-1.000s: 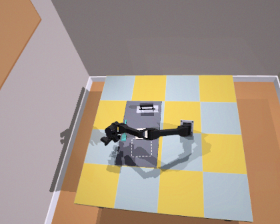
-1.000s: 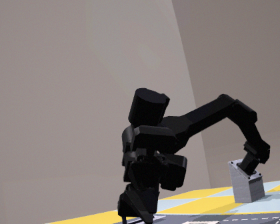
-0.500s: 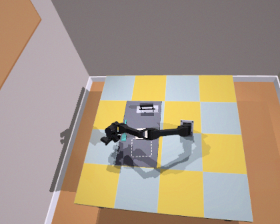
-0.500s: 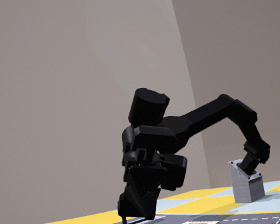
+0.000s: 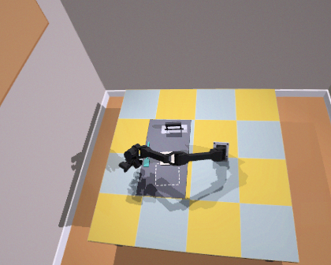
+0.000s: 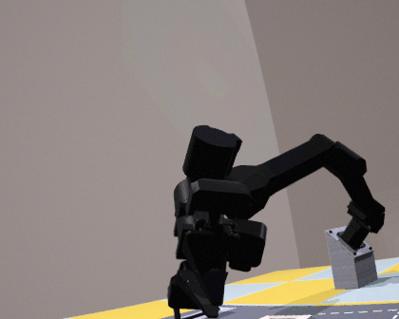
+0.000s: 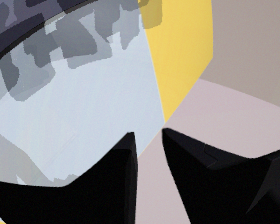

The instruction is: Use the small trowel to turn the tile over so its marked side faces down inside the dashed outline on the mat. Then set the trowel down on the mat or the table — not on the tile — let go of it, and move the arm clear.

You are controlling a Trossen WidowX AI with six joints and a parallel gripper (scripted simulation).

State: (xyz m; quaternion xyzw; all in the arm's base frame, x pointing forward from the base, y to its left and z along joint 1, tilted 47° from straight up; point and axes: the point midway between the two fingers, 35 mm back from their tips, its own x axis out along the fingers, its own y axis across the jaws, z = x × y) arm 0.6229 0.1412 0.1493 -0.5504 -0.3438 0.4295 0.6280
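Now: the teal trowel 100 mm behind my gripper tip, 180 mm to the right of it and 100 mm below it. Round my gripper tip: tile 250 mm behind, 180 mm to the right, 90 mm below.
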